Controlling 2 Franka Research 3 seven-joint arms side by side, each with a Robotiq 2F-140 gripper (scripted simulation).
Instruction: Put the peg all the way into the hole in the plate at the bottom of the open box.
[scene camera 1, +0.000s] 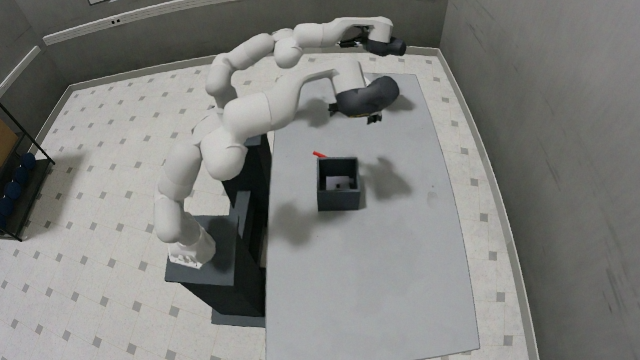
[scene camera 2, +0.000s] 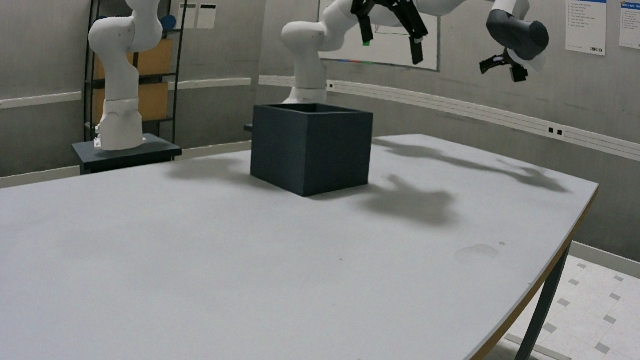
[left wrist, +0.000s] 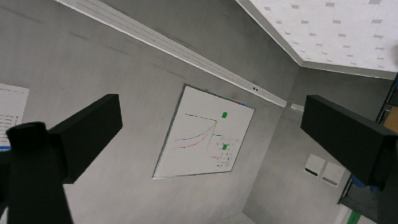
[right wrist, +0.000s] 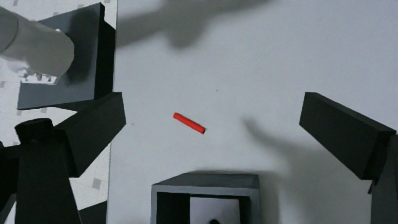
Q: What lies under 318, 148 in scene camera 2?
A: A dark box.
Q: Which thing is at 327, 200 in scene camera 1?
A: A dark box.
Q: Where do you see the left gripper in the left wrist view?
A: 212, 111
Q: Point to the right gripper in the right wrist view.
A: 212, 108
